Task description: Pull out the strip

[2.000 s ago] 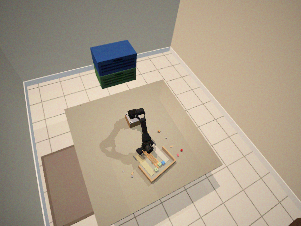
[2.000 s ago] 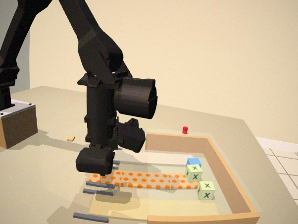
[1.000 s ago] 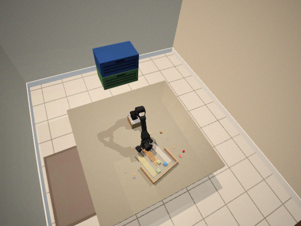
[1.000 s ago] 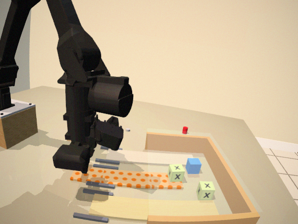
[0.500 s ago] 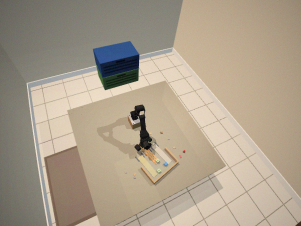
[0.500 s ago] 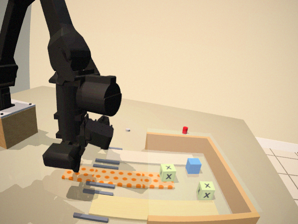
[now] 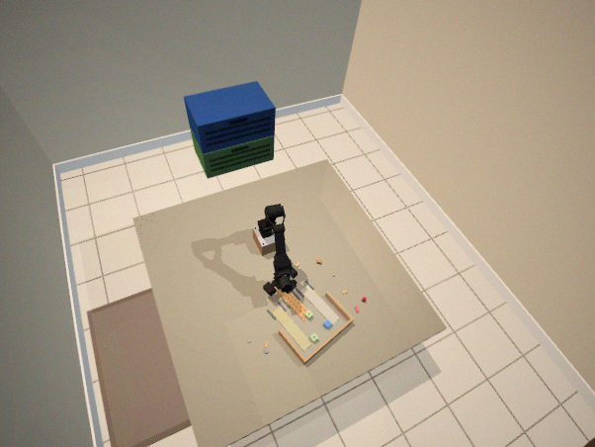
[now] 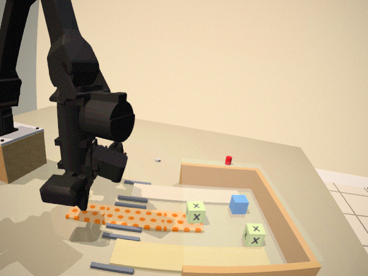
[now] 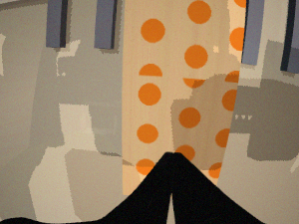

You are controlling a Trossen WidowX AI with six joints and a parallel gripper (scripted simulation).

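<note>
Right now my gripper tip is 9 cm short of the orange dotted strip and 3 cm to the right of it. Round my gripper tip: small orange cube (26 cm to the left, 5 cm behind); then red peg (37 cm to the left, 25 cm ahead, 1 cm above).
</note>
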